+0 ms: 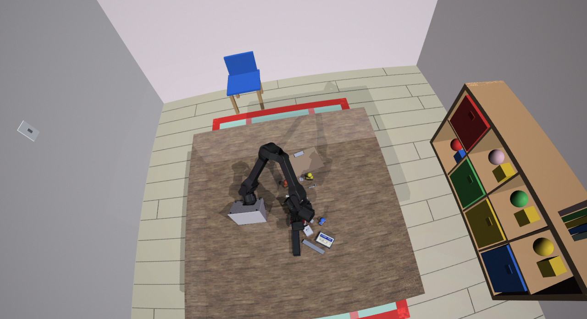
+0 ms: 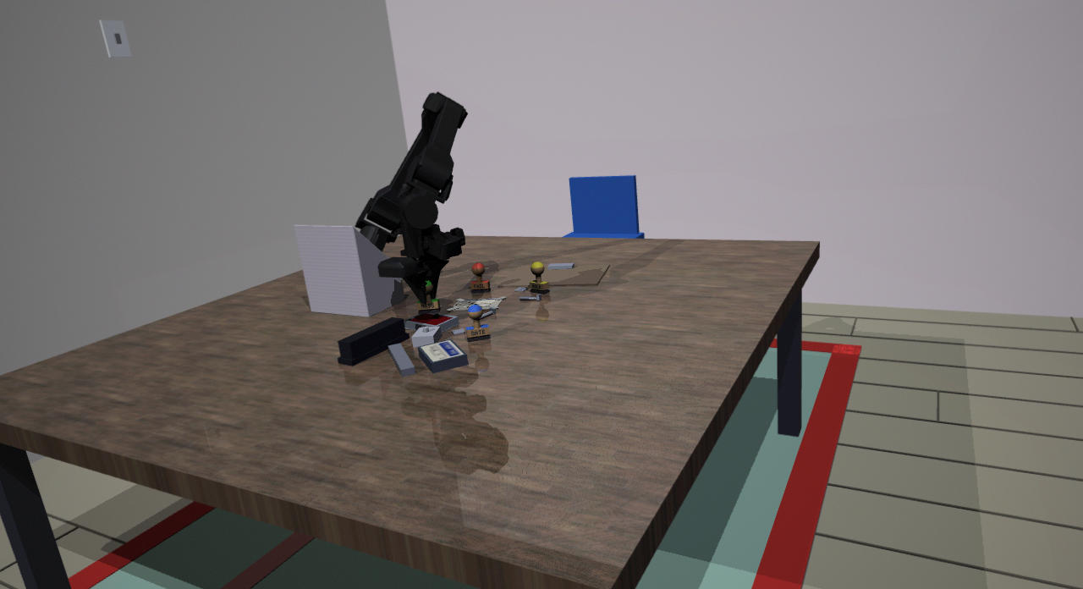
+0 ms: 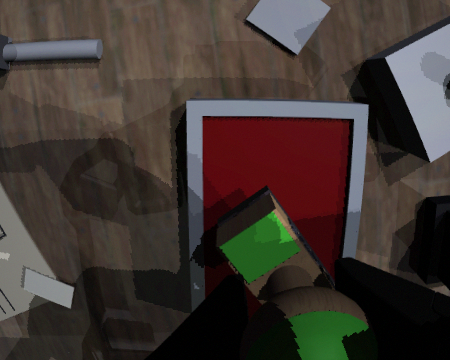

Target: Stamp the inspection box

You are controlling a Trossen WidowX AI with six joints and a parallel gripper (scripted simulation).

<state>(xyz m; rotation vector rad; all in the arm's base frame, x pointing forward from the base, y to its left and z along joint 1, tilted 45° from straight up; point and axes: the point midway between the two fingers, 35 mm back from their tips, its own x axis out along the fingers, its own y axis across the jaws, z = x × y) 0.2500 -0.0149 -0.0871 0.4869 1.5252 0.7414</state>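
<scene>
Now: gripper tip 5 cm above the red ink pad. Round my gripper tip: small grey block: 5 cm ahead, 7 cm to the right, 4 cm below; then green-knobbed PASS stamp: right at my gripper tip; then black bar: 1 cm behind, 14 cm to the right, 4 cm below.
</scene>
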